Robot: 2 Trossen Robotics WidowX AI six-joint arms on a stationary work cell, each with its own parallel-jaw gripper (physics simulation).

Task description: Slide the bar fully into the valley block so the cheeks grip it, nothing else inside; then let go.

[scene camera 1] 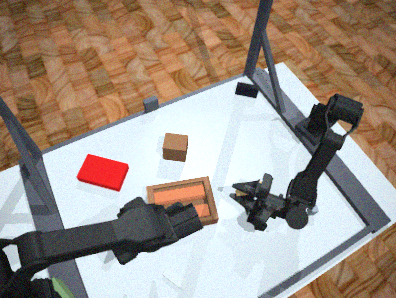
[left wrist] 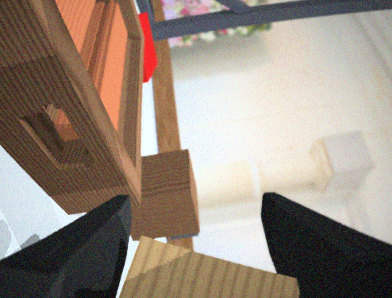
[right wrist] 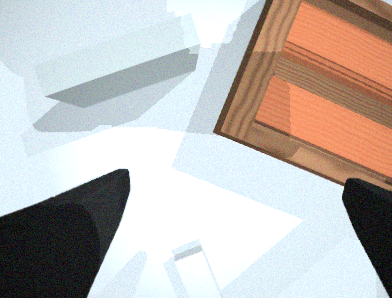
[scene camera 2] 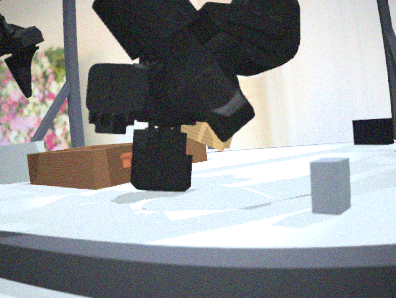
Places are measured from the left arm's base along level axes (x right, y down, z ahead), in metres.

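Where they show: left gripper, between the fingertips: (scene camera 1: 230,189) (left wrist: 196,206); right gripper, between the fingertips: (right wrist: 236,183) (scene camera 2: 10,104); left arm's base, origin of its link: (scene camera 1: 315,127).
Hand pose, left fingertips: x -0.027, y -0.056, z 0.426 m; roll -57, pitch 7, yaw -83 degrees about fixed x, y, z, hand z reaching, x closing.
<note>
Things, the pixels of their centre, and the offset from my left fingertips.
- valley block, middle of its body: (left wrist: 81,34) (right wrist: 352,99) (scene camera 2: 93,163) (scene camera 1: 181,205) dy +0.067, dx +0.064, dz +0.130 m
- pale wooden bar, middle of its body: (scene camera 2: 193,117) (scene camera 1: 252,188) dy +0.015, dx -0.029, dz -0.063 m
- brown cube, middle of its body: (left wrist: 161,194) (scene camera 2: 181,142) (scene camera 1: 175,147) dy +0.055, dx +0.238, dz +0.035 m
- red slab, middle of its body: (left wrist: 138,45) (scene camera 1: 103,172) dy +0.078, dx +0.303, dz +0.274 m
- small grey block, middle of its body: (scene camera 2: 331,185) dy +0.074, dx -0.186, dz -0.198 m
- black block, middle of its body: (scene camera 2: 372,131) (scene camera 1: 247,90) dy +0.067, dx +0.306, dz -0.341 m
The valley block (scene camera 1: 213,201) (scene camera 2: 75,167) (left wrist: 30,80) (right wrist: 257,75) is a brown wooden box, open on top, with orange sloped cheeks inside and a square opening in its end wall. My left gripper (scene camera 1: 233,192) (left wrist: 196,206) is shut on the pale wooden bar (scene camera 1: 242,193) (scene camera 2: 209,136) (left wrist: 210,275), to the right of the block in scene camera 1, apart from it. The bar is tilted and outside the block. My right gripper (right wrist: 236,183) is open and empty above the block's near side; its arm hides part of the block in scene camera 1.
A brown cube (scene camera 1: 175,147) (left wrist: 167,195) stands behind the block, and a red slab (scene camera 1: 103,172) (left wrist: 148,50) lies to the left. A small grey block (scene camera 2: 330,186) stands at the right in scene camera 2. A black block (scene camera 1: 246,90) (scene camera 2: 372,131) lies near the frame's far corner.
</note>
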